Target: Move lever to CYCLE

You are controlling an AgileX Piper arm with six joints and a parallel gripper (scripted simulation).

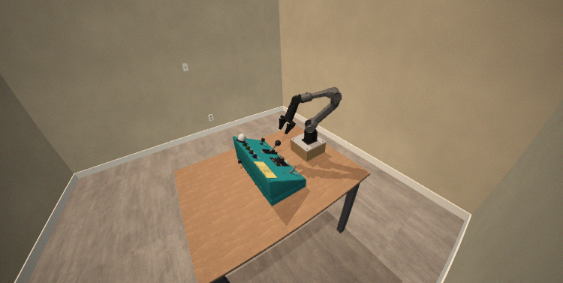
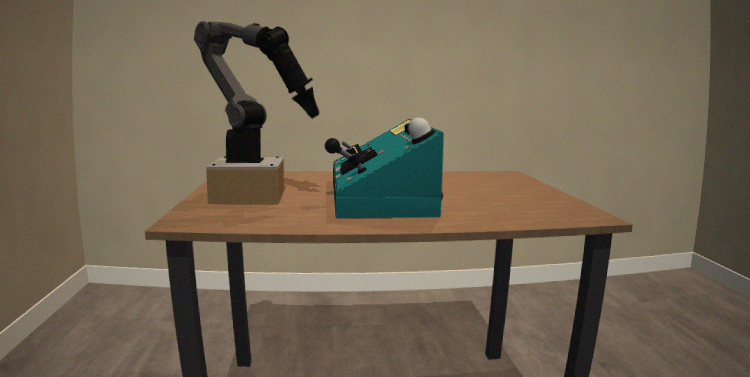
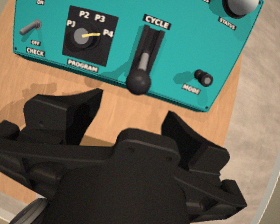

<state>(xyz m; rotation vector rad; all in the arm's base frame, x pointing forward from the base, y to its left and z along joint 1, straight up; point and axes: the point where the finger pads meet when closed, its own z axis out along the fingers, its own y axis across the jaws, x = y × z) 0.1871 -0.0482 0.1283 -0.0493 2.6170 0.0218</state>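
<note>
Now: hand 14 cm short of the teal console, 6 cm to the right of it and 13 cm above it. Round my hand: rotary selector 11 cm ahead, 11 cm to the left, 11 cm below; then toggle 9 cm ahead, 24 cm to the left, 11 cm below.
</note>
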